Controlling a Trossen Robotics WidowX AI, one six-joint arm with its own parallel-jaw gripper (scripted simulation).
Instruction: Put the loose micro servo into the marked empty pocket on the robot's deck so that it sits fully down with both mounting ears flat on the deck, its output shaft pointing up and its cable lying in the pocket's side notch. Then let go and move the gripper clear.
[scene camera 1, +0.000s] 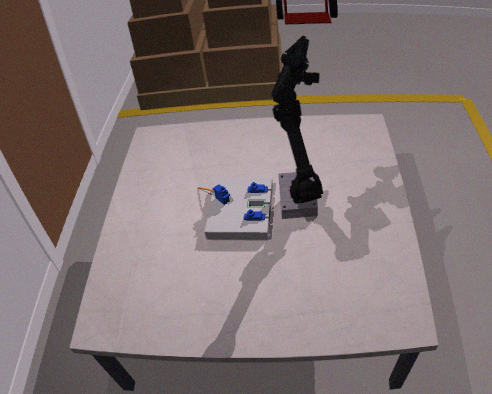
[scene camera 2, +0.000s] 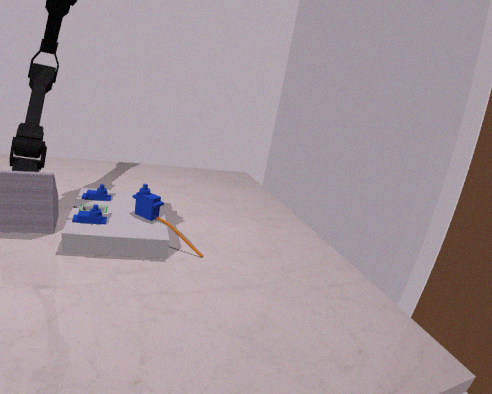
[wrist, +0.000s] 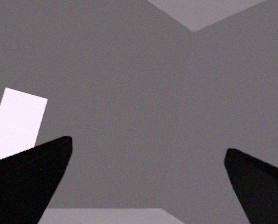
my gripper: scene camera 1; wrist; not seen in scene camera 2 (out of frame)
same spot on my gripper: (wrist: 38, 171) = (scene camera 1: 303, 47)
same spot on grey deck: (scene camera 2: 125, 234) = (scene camera 1: 238, 179)
